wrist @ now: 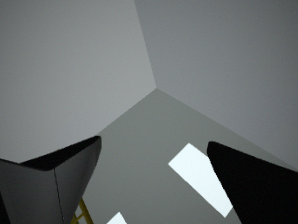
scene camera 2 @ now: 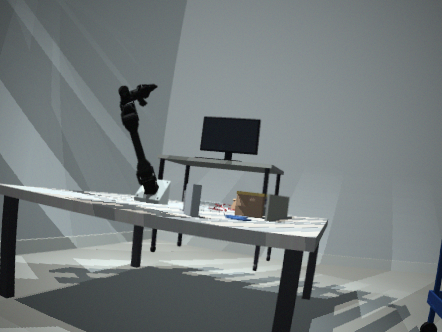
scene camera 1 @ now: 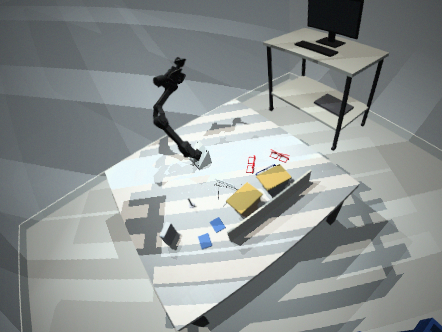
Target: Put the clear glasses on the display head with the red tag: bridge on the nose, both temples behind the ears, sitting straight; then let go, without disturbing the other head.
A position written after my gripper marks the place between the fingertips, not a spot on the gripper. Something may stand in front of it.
My gripper (wrist: 155, 144) is open and holds nothing. Further things: a long grey wall (scene camera 1: 263, 211) and a brown display head (scene camera 1: 244, 201).
The brown display head also shows in scene camera 2 (scene camera 2: 249, 204).
